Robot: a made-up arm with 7 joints. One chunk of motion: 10 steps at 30 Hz.
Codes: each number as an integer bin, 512 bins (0 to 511) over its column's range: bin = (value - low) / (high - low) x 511, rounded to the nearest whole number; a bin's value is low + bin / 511 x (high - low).
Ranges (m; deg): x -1.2..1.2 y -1.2..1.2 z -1.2..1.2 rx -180..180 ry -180..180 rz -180..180
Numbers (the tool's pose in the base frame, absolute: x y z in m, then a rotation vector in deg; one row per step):
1: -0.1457 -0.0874 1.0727 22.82 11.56 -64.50
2: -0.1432 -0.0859 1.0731 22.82 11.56 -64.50
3: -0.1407 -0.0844 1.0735 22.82 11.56 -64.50
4: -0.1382 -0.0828 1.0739 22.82 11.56 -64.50
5: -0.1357 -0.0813 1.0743 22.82 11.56 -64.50
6: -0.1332 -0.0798 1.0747 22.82 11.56 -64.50
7: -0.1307 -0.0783 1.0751 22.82 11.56 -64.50
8: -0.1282 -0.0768 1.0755 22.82 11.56 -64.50
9: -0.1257 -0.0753 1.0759 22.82 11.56 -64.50
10: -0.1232 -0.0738 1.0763 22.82 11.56 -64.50
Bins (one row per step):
1: 224 237 484 288 272 164
2: 225 237 484 288 272 164
3: 226 238 484 288 272 164
4: 226 238 484 288 272 164
5: 227 238 484 288 272 164
6: 227 239 484 288 272 164
7: 228 239 484 288 272 164
8: 228 239 484 288 272 164
9: 229 239 485 288 272 164
10: 229 240 485 288 272 164

